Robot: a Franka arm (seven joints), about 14 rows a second.
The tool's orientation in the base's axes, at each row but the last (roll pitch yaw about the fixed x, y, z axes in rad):
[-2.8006 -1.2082 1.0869]
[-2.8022 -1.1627 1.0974]
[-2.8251 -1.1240 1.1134]
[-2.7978 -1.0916 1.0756]
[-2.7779 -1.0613 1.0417]
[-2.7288 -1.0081 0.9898]
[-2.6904 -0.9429 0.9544]
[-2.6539 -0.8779 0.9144]
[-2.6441 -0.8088 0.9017]
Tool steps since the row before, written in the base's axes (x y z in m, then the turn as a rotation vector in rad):
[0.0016 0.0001 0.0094 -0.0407 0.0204 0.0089]
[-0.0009 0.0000 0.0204 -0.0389 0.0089 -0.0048]
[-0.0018 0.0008 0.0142 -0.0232 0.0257 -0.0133]
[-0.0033 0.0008 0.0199 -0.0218 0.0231 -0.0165]
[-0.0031 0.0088 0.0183 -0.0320 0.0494 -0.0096]
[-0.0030 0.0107 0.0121 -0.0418 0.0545 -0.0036]
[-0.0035 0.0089 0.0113 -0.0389 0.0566 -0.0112]
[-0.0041 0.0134 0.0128 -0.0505 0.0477 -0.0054]
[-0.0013 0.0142 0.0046 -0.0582 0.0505 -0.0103]
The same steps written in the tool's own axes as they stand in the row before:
[0.0091 0.0004 -0.0029 0.0080 -0.0442 0.0115]
[0.0186 -0.0036 -0.0077 -0.0083 -0.0388 0.0062]
[0.0128 -0.0038 -0.0053 -0.0065 -0.0252 0.0265]
[0.0173 -0.0064 -0.0083 -0.0100 -0.0228 0.0257]
[0.0189 -0.0080 -0.0009 0.0045 -0.0392 0.0447]
[0.0141 -0.0078 0.0031 0.0090 -0.0510 0.0453]
[0.0122 -0.0082 0.0013 0.0049 -0.0468 0.0513]
[0.0150 -0.0110 0.0036 0.0003 -0.0569 0.0402]
[0.0105 -0.0066 0.0085 -0.0050 -0.0630 0.0452]

